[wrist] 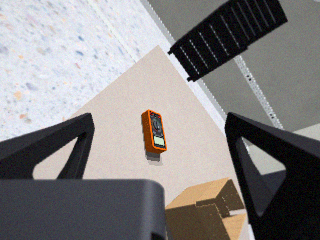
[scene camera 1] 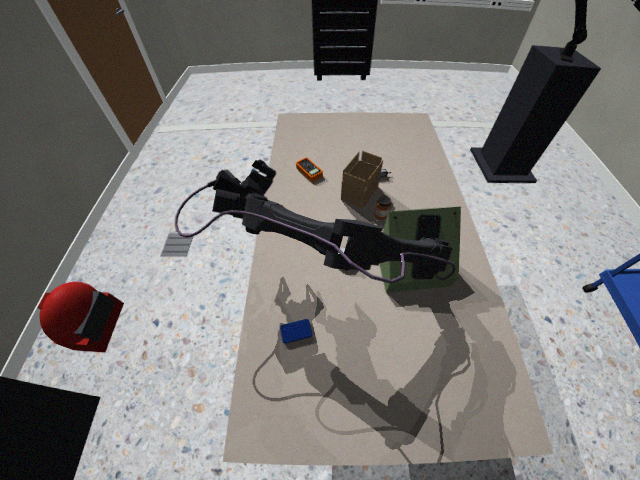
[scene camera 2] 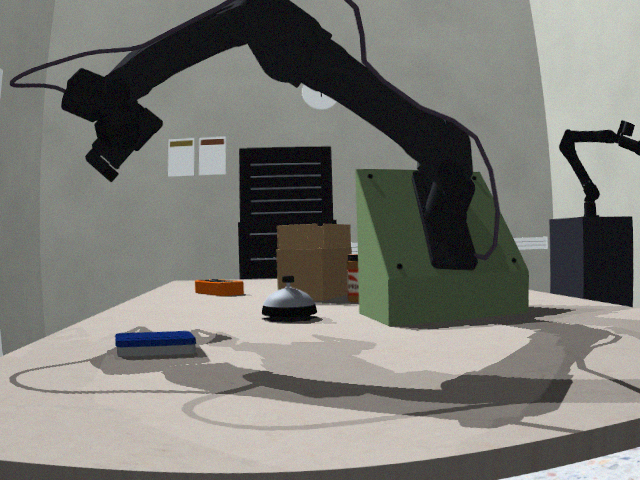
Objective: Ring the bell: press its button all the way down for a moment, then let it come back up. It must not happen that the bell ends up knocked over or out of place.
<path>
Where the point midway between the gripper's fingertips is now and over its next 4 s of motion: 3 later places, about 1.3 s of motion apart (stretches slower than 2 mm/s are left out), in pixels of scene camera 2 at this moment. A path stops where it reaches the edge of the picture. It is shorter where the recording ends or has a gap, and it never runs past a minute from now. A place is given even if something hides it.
My gripper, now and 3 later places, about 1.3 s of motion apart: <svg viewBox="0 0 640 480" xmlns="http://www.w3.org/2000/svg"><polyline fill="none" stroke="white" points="125,155 287,232 293,254 290,269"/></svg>
</path>
